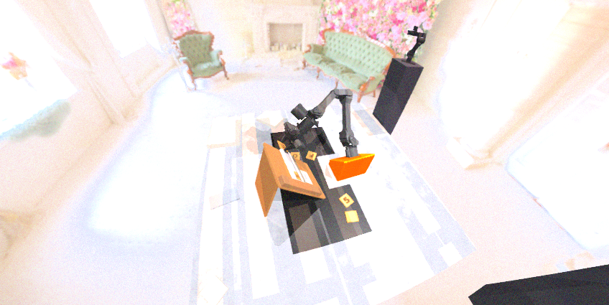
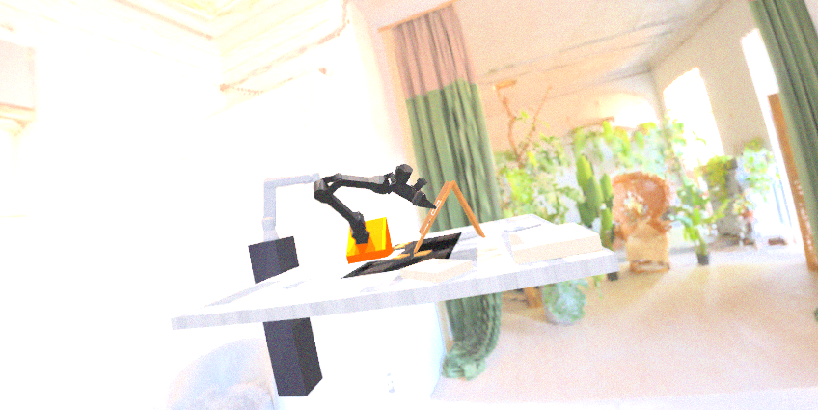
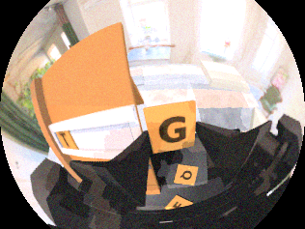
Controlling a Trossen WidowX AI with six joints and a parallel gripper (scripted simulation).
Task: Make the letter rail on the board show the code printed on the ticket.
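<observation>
Now: the ticket 90 mm behind my gripper tip, 150 mm to the left of it and 80 mm below it. Also, from my gripper tip: black mat: 180 mm behind, 90 mm to the left, 170 mm below; tile marked 5: 280 mm behind, 290 mm to the left, 170 mm below; tile marked g: right at my gripper tip.
</observation>
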